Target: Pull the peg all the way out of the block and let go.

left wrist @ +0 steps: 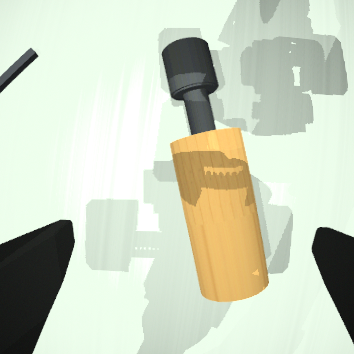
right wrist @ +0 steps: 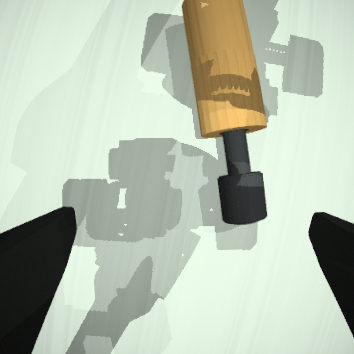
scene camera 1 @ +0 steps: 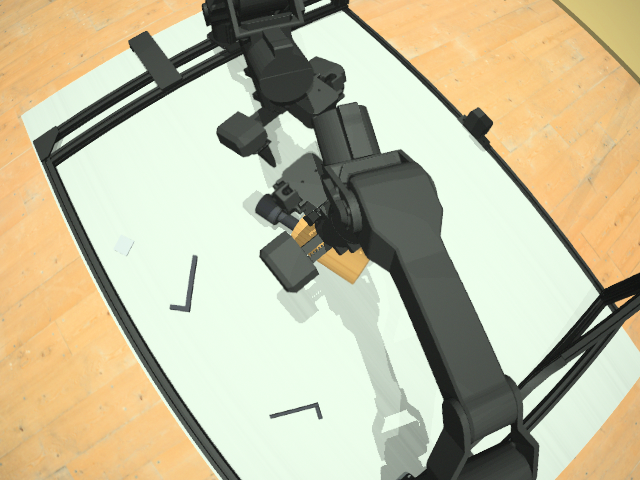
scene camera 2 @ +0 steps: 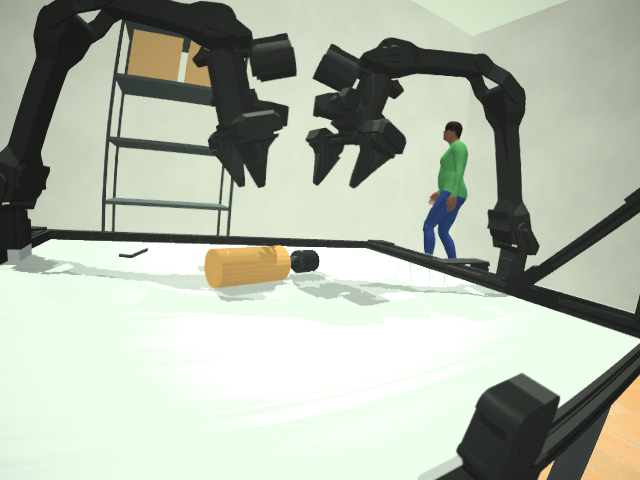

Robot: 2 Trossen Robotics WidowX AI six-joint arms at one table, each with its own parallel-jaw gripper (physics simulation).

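Frame: origin at the left arm's base, x back, y right, z up, level; metres.
Seen in the pictures: left gripper, fingertip midpoint: (left wrist: 197, 237) (scene camera 1: 317, 231) (scene camera 2: 251, 187); right gripper, fingertip midpoint: (right wrist: 196, 222) (scene camera 1: 296, 146) (scene camera 2: 332, 185); left arm's base at its link origin: (scene camera 2: 6, 245); right arm's base at its link origin: (scene camera 1: 226, 35) (scene camera 2: 508, 279).
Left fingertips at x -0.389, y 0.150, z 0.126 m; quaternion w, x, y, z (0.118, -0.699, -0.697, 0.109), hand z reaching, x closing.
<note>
Offsets run from my left fingertips to a thing's middle. "pt": to the spot under its first point.
The block, a light wooden cylinder {dx +0.006, dy +0.032, dz -0.117 m} (scene camera 1: 343, 266) (scene camera 2: 248, 266) (left wrist: 220, 215) (right wrist: 225, 65), lies on its side on the table. The dark peg {dx -0.066, dy +0.015, dz -0.118 m} (scene camera 1: 267, 208) (scene camera 2: 305, 260) (left wrist: 190, 67) (right wrist: 243, 197) sticks out of one end; its thick head and part of its thin shaft show, the rest is hidden inside the block. My left gripper (scene camera 2: 250, 186) (left wrist: 197, 237) is open and empty, high above the block. My right gripper (scene camera 2: 334, 186) (right wrist: 196, 222) is open and empty, high above the peg-head side. Both grippers are well clear of block and peg.
Two dark L-shaped bars {dx -0.110, dy -0.182, dz -0.141 m} (scene camera 1: 191, 284) {dx +0.170, dy -0.183, dz -0.142 m} (scene camera 1: 297, 410) and a pale square {pt dx -0.233, dy -0.228, dz -0.142 m} (scene camera 1: 124, 245) lie on the table. The two arms hang close together over the middle. A black box {pt dx +0.006, dy +0.418, dz -0.099 m} (scene camera 1: 478, 122) (scene camera 2: 509, 418) sits on the table's edge frame. A person and a shelf unit stand beyond the table.
</note>
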